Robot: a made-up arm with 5 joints.
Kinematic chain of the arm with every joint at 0, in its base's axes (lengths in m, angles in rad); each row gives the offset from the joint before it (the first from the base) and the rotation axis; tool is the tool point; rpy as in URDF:
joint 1: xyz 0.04 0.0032 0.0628 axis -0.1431 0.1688 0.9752
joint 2: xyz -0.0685 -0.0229 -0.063 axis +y
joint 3: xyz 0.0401 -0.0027 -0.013 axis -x
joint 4: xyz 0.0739 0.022 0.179 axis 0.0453 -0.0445 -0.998
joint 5: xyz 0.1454 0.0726 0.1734 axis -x
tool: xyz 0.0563 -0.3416 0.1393 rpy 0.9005 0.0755 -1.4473
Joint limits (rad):
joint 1: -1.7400..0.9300
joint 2: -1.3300..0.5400
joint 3: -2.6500..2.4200
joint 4: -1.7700..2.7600
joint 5: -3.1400..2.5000
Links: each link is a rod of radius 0.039 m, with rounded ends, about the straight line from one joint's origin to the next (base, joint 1, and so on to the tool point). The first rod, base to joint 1, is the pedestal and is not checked.
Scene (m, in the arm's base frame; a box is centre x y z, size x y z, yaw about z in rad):
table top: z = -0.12
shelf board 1: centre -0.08 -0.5 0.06 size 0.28 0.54 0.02 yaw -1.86
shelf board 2: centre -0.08 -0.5 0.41 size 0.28 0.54 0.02 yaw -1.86
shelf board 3: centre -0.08 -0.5 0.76 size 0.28 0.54 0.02 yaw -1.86
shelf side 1: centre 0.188 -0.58 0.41 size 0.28 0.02 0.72 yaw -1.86
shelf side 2: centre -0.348 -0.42 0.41 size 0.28 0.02 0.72 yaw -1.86
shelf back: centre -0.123 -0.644 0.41 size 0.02 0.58 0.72 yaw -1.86
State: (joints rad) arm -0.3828 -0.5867 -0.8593 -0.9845 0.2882
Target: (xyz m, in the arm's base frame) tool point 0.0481 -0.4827 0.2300
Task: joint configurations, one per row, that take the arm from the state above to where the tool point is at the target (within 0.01 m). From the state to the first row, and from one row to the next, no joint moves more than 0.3 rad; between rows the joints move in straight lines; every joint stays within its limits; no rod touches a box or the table.
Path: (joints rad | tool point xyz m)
1: -0.4362 -0.6420 -0.7774 -1.0645 0.0446 | -0.0898 -0.3218 0.5687
2: -0.4896 -0.6972 -0.6954 -1.1444 -0.1990 | -0.0605 -0.2330 0.5622
3: -0.5725 -0.6487 -0.7700 -1.0391 -0.4267 | 0.0046 -0.2821 0.4797
4: -0.6553 -0.6002 -0.8446 -0.9337 -0.6543 | 0.0531 -0.3053 0.3875
5: -0.7382 -0.5517 -0.9192 -0.8283 -0.8819 | 0.0875 -0.3006 0.2999
6: -0.8211 -0.5032 -0.9938 -0.7230 -1.1095 | 0.1109 -0.2717 0.2300
7: -0.7785 -0.4615 -1.0059 -0.7059 -0.8856 | 0.0952 -0.3494 0.2254
8: -0.7358 -0.4198 -1.0181 -0.6889 -0.6617 | 0.0737 -0.4201 0.2249
9: -0.6932 -0.3781 -1.0303 -0.6719 -0.4378 | 0.0481 -0.4827 0.2300

